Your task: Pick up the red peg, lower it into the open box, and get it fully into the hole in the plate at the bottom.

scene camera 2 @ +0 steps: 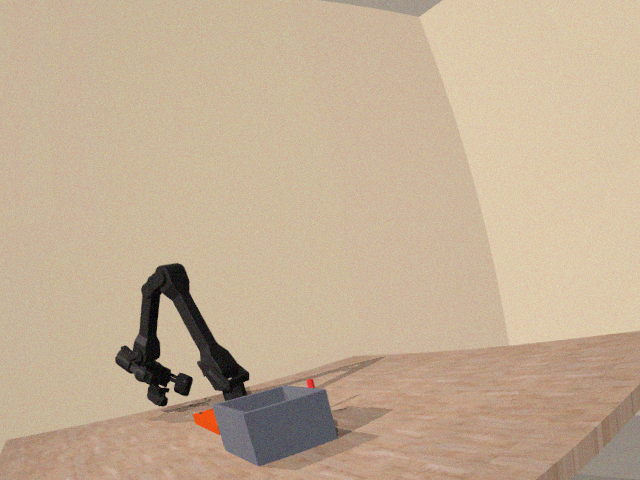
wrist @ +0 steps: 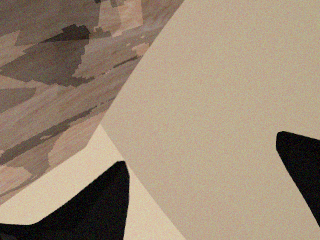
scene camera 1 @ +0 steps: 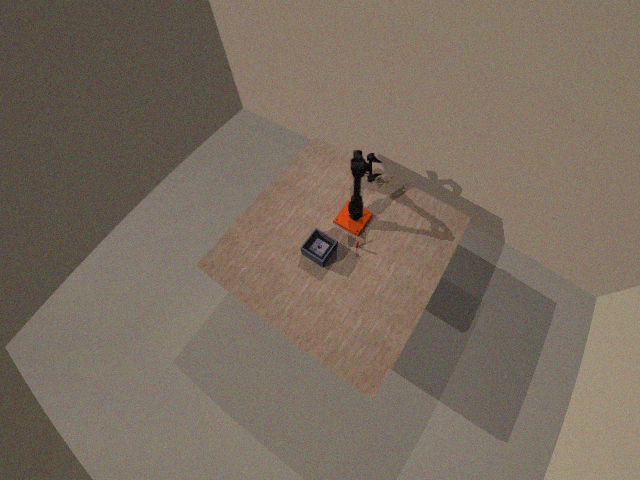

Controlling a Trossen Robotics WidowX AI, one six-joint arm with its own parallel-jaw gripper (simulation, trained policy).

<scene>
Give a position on a grey box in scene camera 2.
263, 427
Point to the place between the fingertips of the gripper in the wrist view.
205, 155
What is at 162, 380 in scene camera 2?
The gripper.
</scene>
